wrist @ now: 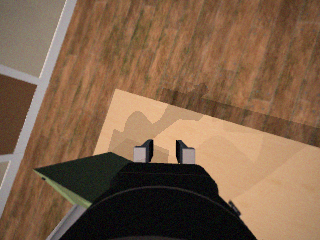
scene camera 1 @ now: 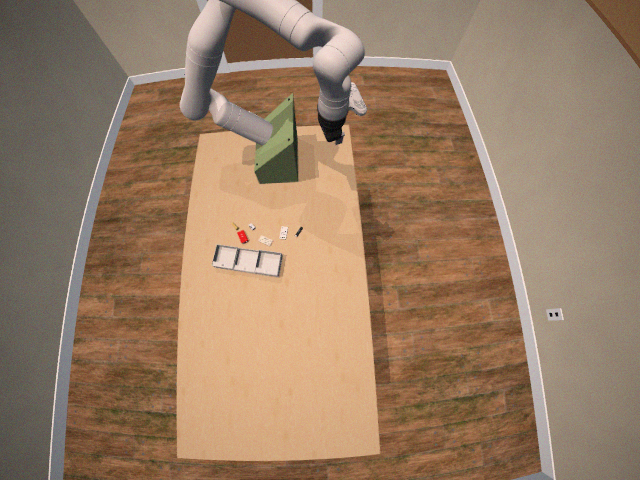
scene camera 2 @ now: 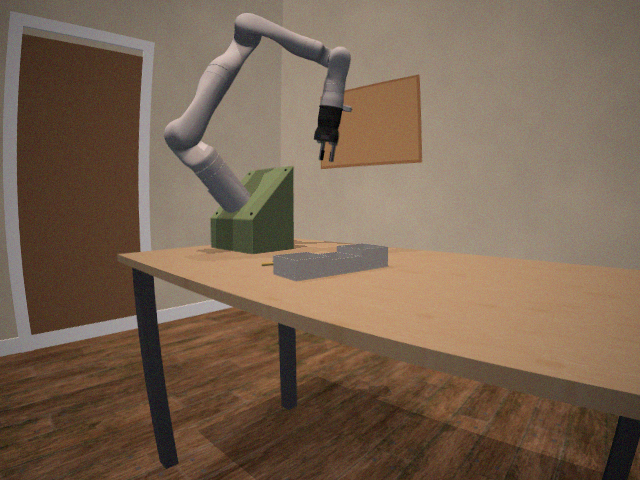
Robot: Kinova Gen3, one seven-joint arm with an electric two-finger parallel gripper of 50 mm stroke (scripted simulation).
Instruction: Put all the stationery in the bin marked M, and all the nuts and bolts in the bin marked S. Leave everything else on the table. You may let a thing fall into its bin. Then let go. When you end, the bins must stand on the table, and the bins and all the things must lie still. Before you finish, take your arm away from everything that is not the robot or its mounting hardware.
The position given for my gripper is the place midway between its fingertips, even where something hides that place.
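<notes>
My gripper [scene camera 2: 325,160] is in the scene, and I see it in the wrist view as well [wrist: 164,147].
</notes>
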